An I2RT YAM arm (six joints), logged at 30 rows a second.
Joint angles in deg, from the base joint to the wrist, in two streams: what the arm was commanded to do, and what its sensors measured. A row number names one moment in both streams.
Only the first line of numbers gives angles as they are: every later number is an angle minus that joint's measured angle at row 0.
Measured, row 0:
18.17 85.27 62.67 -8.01 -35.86 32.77
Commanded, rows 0 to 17:
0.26 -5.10 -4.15 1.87 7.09 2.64
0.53 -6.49 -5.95 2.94 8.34 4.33
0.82 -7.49 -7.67 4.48 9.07 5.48
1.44 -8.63 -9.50 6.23 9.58 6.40
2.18 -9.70 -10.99 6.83 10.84 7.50
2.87 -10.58 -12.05 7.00 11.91 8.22
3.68 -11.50 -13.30 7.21 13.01 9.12
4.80 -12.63 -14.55 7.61 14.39 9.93
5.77 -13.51 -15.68 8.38 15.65 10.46
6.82 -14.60 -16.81 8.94 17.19 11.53
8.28 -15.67 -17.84 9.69 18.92 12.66
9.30 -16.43 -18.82 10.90 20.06 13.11
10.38 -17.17 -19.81 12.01 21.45 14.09
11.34 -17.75 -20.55 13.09 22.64 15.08
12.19 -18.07 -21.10 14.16 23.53 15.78
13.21 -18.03 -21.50 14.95 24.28 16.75
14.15 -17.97 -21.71 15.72 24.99 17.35
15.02 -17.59 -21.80 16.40 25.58 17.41
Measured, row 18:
13.12 -17.15 -21.31 11.74 20.64 14.01
